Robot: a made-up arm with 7 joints. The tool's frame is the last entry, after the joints.
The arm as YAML. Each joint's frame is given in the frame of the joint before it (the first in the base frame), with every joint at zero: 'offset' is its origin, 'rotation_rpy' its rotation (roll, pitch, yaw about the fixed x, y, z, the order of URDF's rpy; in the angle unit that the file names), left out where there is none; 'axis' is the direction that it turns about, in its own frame. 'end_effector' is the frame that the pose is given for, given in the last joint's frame.
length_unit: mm
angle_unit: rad
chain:
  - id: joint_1
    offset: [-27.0, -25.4, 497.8]
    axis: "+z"
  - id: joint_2
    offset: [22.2, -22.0, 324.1]
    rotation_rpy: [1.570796, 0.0, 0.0]
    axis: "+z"
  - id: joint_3
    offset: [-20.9, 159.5, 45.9]
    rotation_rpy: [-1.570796, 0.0, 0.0]
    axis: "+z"
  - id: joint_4
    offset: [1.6, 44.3, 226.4]
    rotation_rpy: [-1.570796, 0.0, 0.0]
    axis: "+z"
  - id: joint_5
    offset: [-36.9, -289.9, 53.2]
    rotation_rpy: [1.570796, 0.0, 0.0]
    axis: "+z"
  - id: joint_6
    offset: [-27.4, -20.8, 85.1]
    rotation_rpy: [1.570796, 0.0, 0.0]
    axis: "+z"
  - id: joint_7
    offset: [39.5, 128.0, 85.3]
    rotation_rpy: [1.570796, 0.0, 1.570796]
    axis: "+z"
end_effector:
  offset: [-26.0, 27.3, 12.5]
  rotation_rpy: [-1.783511, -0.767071, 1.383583]
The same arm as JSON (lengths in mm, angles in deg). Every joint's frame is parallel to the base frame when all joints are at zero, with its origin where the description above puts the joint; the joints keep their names.
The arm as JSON. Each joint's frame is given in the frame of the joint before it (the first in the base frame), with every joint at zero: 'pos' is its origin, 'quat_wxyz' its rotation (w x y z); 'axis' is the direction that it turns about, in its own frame. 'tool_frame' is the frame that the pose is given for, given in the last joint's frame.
{
  "length_unit": "mm",
  "angle_unit": "deg",
  "joints": [
    {
      "joint": "joint_1",
      "pos": [
        -27.0,
        -25.4,
        497.8
      ],
      "quat_wxyz": [
        1.0,
        0.0,
        0.0,
        0.0
      ],
      "axis": [
        0.0,
        0.0,
        1.0
      ]
    },
    {
      "joint": "joint_2",
      "pos": [
        22.2,
        -22.0,
        324.1
      ],
      "quat_wxyz": [
        1.0,
        0.0,
        0.0,
        0.0
      ],
      "axis": [
        0.0,
        -1.0,
        0.0
      ]
    },
    {
      "joint": "joint_3",
      "pos": [
        -20.9,
        -45.9,
        159.5
      ],
      "quat_wxyz": [
        1.0,
        0.0,
        0.0,
        0.0
      ],
      "axis": [
        0.0,
        0.0,
        1.0
      ]
    },
    {
      "joint": "joint_4",
      "pos": [
        1.6,
        44.3,
        226.4
      ],
      "quat_wxyz": [
        1.0,
        0.0,
        0.0,
        0.0
      ],
      "axis": [
        0.0,
        1.0,
        0.0
      ]
    },
    {
      "joint": "joint_5",
      "pos": [
        -36.9,
        53.2,
        289.9
      ],
      "quat_wxyz": [
        1.0,
        0.0,
        0.0,
        0.0
      ],
      "axis": [
        0.0,
        0.0,
        1.0
      ]
    },
    {
      "joint": "joint_6",
      "pos": [
        -27.4,
        -20.8,
        85.1
      ],
      "quat_wxyz": [
        1.0,
        0.0,
        0.0,
        0.0
      ],
      "axis": [
        0.0,
        -1.0,
        0.0
      ]
    },
    {
      "joint": "joint_7",
      "pos": [
        39.5,
        -85.3,
        128.0
      ],
      "quat_wxyz": [
        1.0,
        0.0,
        0.0,
        0.0
      ],
      "axis": [
        1.0,
        0.0,
        0.0
      ]
    }
  ],
  "tool_frame": {
    "pos": [
      12.5,
      -27.3,
      -26.0
    ],
    "quat_wxyz": [
      0.18281,
      0.901995,
      -0.391102,
      -0.004987
    ]
  }
}

